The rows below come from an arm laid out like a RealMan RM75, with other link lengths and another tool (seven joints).
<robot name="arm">
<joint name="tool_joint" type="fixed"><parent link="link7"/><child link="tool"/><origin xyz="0.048 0.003 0.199" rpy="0.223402 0 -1.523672"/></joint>
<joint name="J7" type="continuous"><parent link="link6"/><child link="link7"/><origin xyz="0.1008 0 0" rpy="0 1.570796 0"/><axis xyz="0 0 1"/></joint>
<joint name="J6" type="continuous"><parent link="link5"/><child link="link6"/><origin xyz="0 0 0" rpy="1.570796 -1.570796 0"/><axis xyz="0 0 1"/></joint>
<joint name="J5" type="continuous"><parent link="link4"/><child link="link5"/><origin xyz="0 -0.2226 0" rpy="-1.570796 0 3.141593"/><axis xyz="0 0 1"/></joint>
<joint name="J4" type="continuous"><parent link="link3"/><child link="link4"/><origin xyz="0 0 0" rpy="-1.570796 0 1.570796"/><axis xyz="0 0 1"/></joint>
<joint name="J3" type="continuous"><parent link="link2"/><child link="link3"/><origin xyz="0 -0.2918 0" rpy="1.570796 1.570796 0"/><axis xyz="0 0 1"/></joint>
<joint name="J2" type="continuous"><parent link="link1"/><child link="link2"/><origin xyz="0 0 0" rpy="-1.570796 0 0"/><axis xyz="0 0 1"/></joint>
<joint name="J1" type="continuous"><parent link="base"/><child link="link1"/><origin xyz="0 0 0.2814"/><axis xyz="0 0 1"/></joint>
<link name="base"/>
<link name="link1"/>
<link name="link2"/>
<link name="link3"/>
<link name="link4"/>
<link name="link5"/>
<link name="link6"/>
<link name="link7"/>
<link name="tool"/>
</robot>
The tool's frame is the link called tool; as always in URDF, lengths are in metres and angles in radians. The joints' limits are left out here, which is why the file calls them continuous.
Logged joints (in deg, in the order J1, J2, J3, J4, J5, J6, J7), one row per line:
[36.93, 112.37, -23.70, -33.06, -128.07, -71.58, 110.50]
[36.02, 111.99, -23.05, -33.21, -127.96, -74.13, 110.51]
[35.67, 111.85, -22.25, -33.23, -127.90, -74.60, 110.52]
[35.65, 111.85, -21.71, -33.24, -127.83, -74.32, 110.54]
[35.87, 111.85, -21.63, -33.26, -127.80, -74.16, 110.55]
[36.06, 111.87, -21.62, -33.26, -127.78, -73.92, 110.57]
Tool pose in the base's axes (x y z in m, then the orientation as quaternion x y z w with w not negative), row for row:
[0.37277, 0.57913, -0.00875, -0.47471, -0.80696, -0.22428, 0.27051]
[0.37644, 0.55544, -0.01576, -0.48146, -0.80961, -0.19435, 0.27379]
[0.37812, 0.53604, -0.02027, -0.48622, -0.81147, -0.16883, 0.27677]
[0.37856, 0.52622, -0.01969, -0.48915, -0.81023, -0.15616, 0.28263]
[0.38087, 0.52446, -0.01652, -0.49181, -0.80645, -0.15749, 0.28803]
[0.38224, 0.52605, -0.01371, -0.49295, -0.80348, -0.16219, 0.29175]
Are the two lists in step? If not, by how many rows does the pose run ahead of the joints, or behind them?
The pose runs 2 rows behind the joints: the pose in row i belongs to the joints in row i - 2.
